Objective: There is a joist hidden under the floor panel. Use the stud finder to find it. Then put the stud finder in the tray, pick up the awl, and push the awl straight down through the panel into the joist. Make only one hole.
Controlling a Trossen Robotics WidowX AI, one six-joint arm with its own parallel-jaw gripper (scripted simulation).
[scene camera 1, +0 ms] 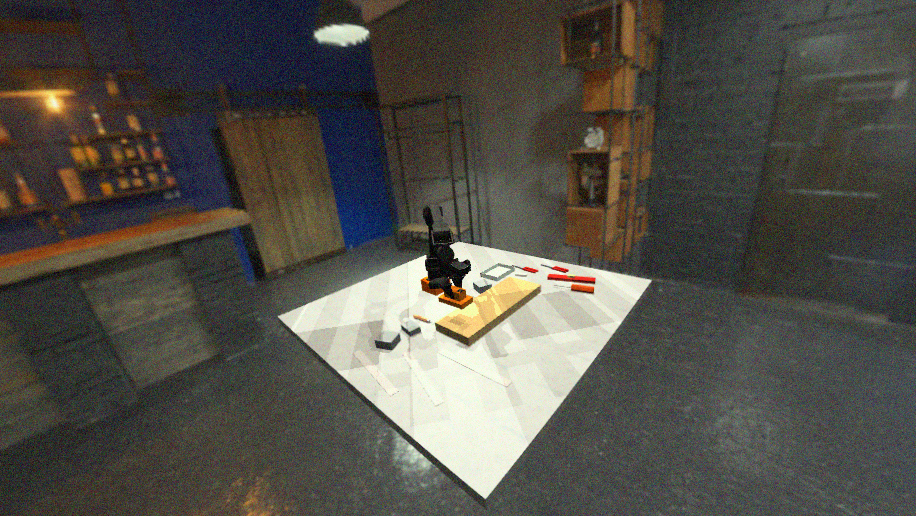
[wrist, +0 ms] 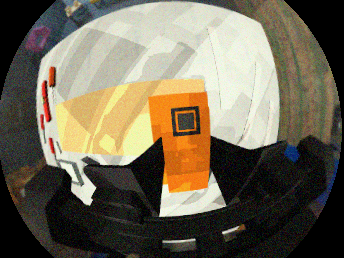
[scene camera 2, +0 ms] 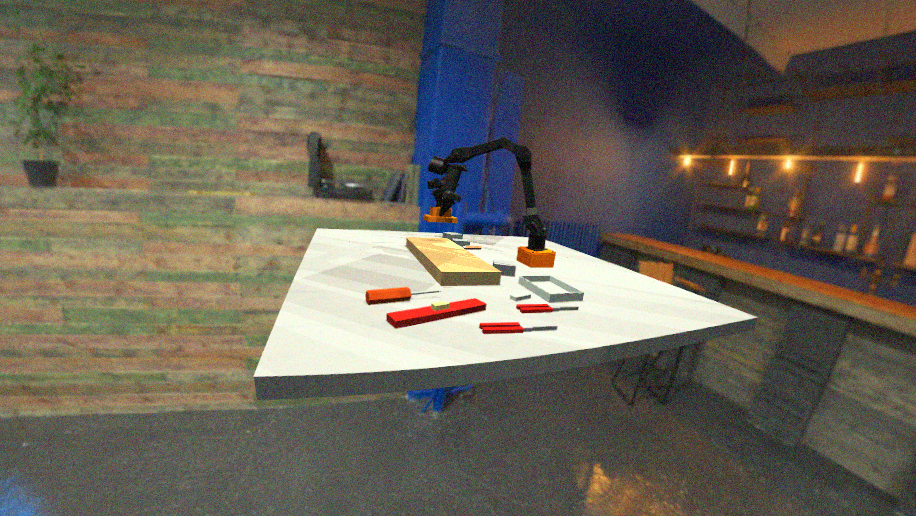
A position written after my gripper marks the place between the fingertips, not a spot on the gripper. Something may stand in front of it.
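Red level (scene camera 2: 440,310). Grey tray (scene camera 2: 552,290). My gripper (scene camera 1: 456,296), also in the wrist view (wrist: 182,137), in scene camera 2 (scene camera 2: 438,215) too.
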